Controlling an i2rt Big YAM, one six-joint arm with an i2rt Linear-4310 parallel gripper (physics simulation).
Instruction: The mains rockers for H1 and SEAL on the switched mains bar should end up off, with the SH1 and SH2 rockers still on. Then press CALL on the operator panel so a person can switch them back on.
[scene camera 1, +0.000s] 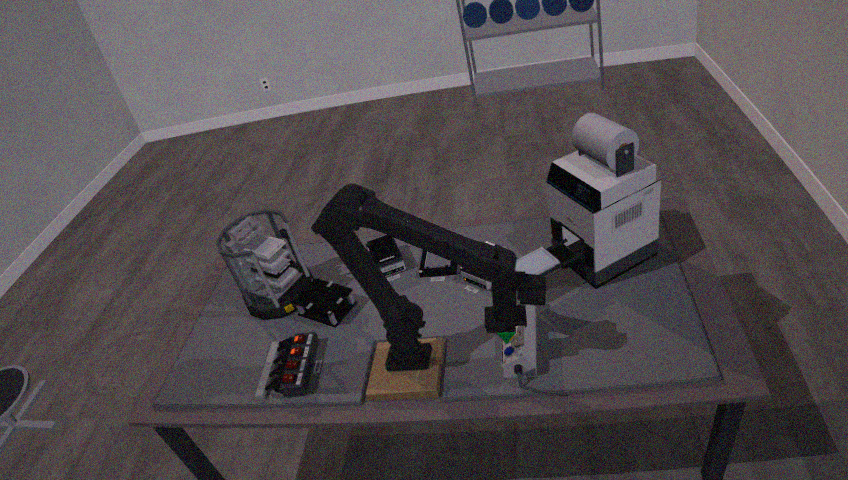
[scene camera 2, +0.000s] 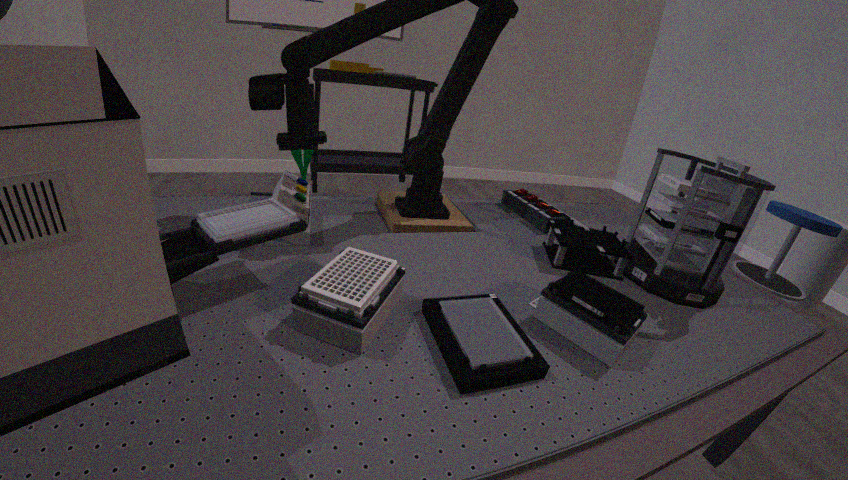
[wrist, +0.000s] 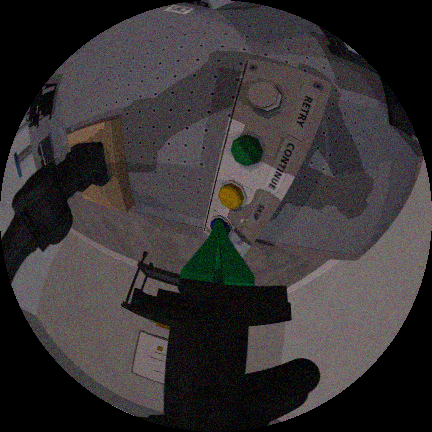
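Seen in the pictures: gripper, between the fingertips: (scene camera 1: 506, 341) (scene camera 2: 304, 179) (wrist: 217, 223); arm's base, origin of its link: (scene camera 1: 409, 359) (scene camera 2: 421, 210) (wrist: 89, 161).
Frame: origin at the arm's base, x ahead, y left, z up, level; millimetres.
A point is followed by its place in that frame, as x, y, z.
Observation:
The operator panel (scene camera 1: 528, 359) @(-63, -332, 53) (scene camera 2: 284, 187) @(50, -315, 66) (wrist: 291, 80) @(140, -298, 56) stands tilted on the right of the arm's base. Its blue CALL button (scene camera 1: 508, 350) @(-33, -281, 57) (scene camera 2: 302, 181) @(-26, -281, 55) (wrist: 214, 225) is partly hidden by the fingertips in the wrist view. My gripper (scene camera 1: 507, 340) @(-11, -277, 65) (scene camera 2: 304, 176) @(-11, -277, 65) (wrist: 217, 223) @(-11, -277, 65) is shut and empty, pointing down with its green tips at the blue button; whether the button is pushed in cannot be told. The switched mains bar (scene camera 1: 266, 371) @(-38, 430, 2) (scene camera 2: 523, 212) @(-4, 293, 2) lies left of the base in scene camera 1. Its two far rockers glow bright orange, the two near ones look darker red; their labels are unreadable.
Yellow (wrist: 231, 196) @(22, -282, 57), green (wrist: 247, 150) @(69, -283, 57) and whitish (wrist: 264, 95) @(117, -283, 57) buttons line the panel. The wooden base (scene camera 1: 404, 386) @(-99, -3, 4) is beside it. A white instrument (scene camera 1: 627, 226) @(315, -627, 157) with extended tray stands beyond the panel. A plate carousel (scene camera 2: 705, 294) @(440, 483, 20) and several plate holders stand behind.

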